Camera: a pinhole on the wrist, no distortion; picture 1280 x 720 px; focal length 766.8 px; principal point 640.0 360.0 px. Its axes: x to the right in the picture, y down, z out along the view. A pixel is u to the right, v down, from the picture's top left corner.
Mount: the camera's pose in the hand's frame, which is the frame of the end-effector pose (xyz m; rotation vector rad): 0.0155 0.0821 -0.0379 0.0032 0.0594 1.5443
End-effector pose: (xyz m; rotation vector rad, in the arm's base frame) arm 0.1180 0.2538 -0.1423 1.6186 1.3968 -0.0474
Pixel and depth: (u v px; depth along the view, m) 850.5 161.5 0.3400
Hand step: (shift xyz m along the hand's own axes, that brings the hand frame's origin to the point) 0.1195 0.1850 0.2947
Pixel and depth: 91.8 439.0 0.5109
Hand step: -0.0257 -0.2633 0.4876
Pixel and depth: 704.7 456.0 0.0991
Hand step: 0.0073 0.0943 0.0612
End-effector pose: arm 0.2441 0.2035 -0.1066 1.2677 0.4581 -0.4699
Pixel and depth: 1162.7 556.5 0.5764
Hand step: -0.0988 0.4990 0.5292
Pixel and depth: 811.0 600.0 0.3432
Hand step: -0.0760 0.1736 0.3063
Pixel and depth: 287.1 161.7 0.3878
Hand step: 0.1268 -0.0852 0.3519
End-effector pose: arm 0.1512 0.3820 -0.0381 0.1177 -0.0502 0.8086
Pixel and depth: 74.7 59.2 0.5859
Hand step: 0.2578 -0.3348 0.5538
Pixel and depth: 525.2 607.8 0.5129
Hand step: -0.1313 0.0280 0.4836
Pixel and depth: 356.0 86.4 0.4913
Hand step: 0.2059 -0.0870 0.4524
